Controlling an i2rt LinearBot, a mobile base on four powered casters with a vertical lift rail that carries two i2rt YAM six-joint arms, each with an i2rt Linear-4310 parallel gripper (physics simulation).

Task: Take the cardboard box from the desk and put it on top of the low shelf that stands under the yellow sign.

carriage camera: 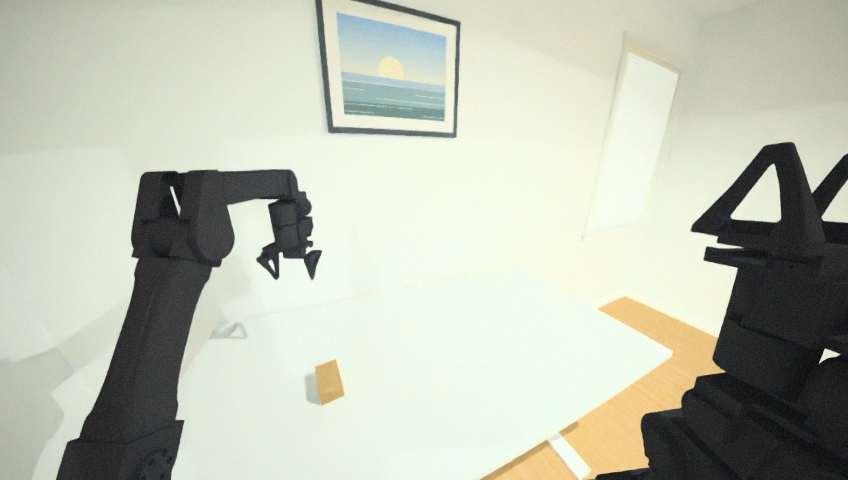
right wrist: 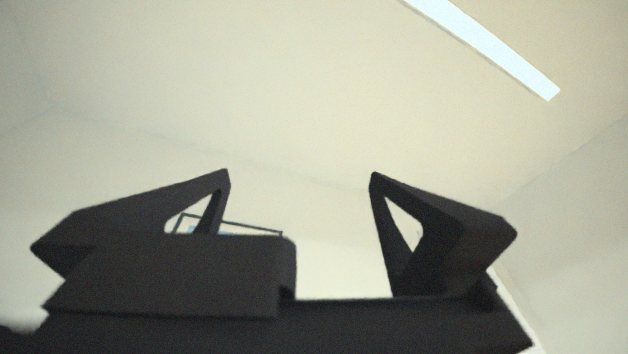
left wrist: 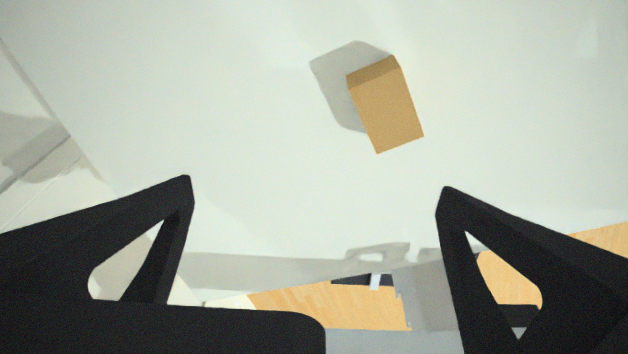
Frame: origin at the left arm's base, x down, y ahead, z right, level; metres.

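Seen in the pictures: left gripper, fingertip midpoint: (carriage camera: 295,279) (left wrist: 316,194); right gripper, fingertip midpoint: (carriage camera: 821,147) (right wrist: 300,178).
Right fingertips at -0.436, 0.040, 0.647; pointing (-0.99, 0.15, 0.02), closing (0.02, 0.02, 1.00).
A point is followed by its place in that frame, as x, y, z.
The small tan cardboard box (carriage camera: 329,381) {0.134, 0.325, 0.088} (left wrist: 387,107) {0.134, 0.355, 0.074} lies on the white desk (carriage camera: 452,368) {0.184, 0.397, 0.434} (left wrist: 250,150) {0.184, 0.262, -0.095}, left of the desk's middle in the carriage view. My left gripper (carriage camera: 294,277) {-0.123, 0.426, -0.001} (left wrist: 316,194) {-0.123, 0.426, -0.001} is open and empty, fingers pointing down, high above the desk. In the left wrist view the box lies beyond the fingertips, above and right of the midpoint between them. My right gripper (right wrist: 300,178) {-0.436, 0.040, 0.647} is open and empty and points up toward the ceiling, at the right of the carriage view. The low shelf and the yellow sign do not show.
A framed sea picture (carriage camera: 392,126) {-0.559, 0.884, 0.239} hangs on the wall behind the desk. A window with a white blind (carriage camera: 633,142) {-0.589, 1.548, 1.963} is at the right. Wooden floor (carriage camera: 660,321) {0.904, 1.347, 2.537} shows past the desk's right edge. A ceiling lamp (right wrist: 490,45) {-1.173, 0.053, 1.358} shows in the right wrist view.
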